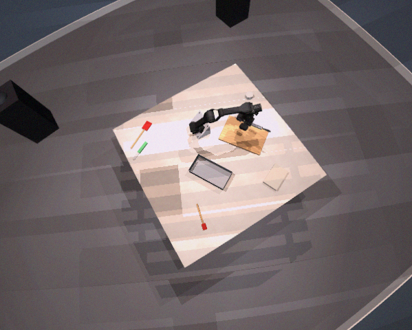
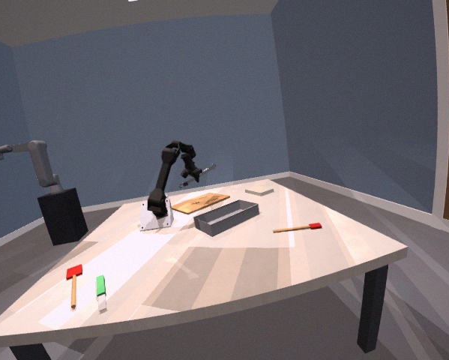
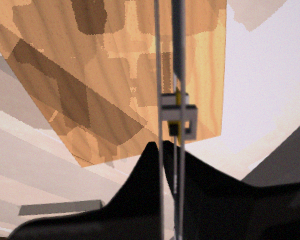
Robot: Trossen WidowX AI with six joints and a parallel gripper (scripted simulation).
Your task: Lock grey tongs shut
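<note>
Now: the wooden board 1 cm behind my gripper tip, 3 cm to the right of it and 14 cm below it. The rest, counted from my gripper tip: flat white slab (41 cm ahead, 7 cm to the right, 13 cm below); then roasting tin (8 cm ahead, 45 cm to the right, 11 cm below); then white disc (27 cm behind, 25 cm to the left, 13 cm below).
</note>
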